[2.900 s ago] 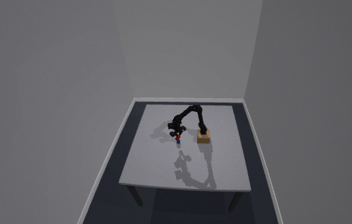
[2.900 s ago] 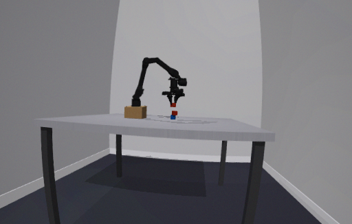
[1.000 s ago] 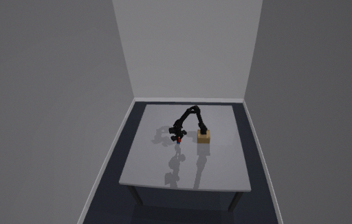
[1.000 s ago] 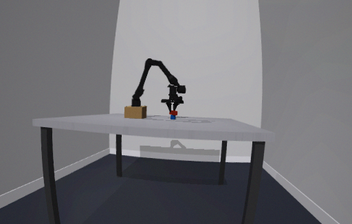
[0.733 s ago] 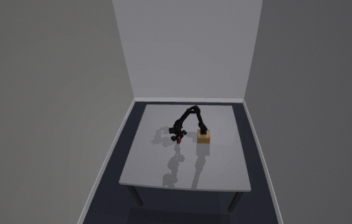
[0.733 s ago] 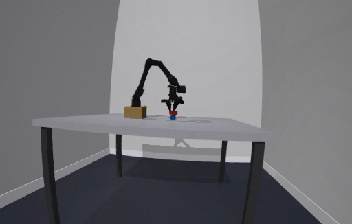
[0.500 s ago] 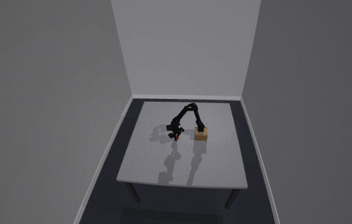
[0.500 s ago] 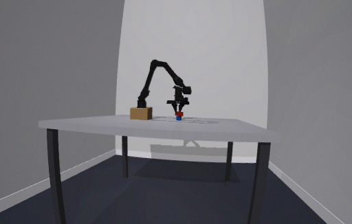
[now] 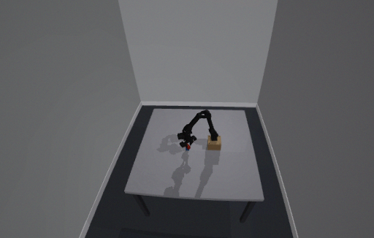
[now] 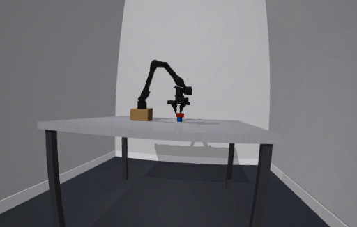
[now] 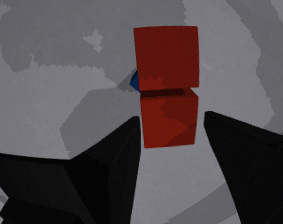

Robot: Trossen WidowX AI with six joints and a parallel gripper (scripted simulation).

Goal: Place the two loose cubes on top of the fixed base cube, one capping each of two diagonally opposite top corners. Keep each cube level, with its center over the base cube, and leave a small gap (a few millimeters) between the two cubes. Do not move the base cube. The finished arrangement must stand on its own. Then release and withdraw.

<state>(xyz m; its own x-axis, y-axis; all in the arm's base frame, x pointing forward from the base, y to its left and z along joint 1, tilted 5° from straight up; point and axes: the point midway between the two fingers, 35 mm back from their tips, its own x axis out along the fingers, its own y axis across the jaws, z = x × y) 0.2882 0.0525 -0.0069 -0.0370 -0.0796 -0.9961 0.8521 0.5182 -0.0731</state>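
Now: the blue cube 4 cm below my gripper tip, 1 cm to the right of it and 1 cm ahead of it.
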